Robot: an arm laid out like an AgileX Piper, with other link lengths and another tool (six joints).
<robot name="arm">
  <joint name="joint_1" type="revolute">
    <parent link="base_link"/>
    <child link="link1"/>
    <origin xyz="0 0 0.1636" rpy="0 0 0"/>
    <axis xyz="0 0 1"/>
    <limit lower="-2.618" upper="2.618"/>
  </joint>
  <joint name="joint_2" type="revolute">
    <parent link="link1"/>
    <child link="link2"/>
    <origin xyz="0 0 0" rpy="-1.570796 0 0"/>
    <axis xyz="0 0 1"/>
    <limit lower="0" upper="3.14"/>
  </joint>
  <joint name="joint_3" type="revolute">
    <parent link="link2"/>
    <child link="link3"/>
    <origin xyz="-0.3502 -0.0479 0" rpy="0 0 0"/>
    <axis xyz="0 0 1"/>
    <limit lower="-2.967" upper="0"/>
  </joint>
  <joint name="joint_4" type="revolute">
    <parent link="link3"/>
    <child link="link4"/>
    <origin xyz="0.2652 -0.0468 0" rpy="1.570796 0 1.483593"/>
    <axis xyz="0 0 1"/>
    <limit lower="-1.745" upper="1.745"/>
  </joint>
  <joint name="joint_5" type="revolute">
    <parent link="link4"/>
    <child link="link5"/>
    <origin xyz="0 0 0" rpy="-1.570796 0 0"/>
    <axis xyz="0 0 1"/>
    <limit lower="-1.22" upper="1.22"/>
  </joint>
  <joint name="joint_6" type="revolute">
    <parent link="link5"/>
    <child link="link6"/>
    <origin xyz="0 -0.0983 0" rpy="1.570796 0 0"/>
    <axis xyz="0 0 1"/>
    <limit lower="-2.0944" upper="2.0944"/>
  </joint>
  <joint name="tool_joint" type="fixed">
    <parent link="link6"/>
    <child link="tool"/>
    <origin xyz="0.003 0.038 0.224" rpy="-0.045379 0 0.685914"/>
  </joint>
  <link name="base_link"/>
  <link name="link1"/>
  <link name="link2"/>
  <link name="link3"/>
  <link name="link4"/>
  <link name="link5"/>
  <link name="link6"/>
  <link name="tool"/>
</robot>
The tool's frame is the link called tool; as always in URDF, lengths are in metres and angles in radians.
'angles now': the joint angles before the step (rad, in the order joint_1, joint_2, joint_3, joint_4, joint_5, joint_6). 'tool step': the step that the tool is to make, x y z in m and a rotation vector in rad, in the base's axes. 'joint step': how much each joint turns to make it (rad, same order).
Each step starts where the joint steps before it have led.
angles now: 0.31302 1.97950 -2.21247 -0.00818 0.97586 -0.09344
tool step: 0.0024 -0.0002 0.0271 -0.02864 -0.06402 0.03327
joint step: -0.00057 0.00192 -0.06657 -0.00028 0.01213 -0.05779
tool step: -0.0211 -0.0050 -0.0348 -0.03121 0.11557 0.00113
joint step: 0.00059 0.00161 0.01906 0.00504 0.09890 0.00122
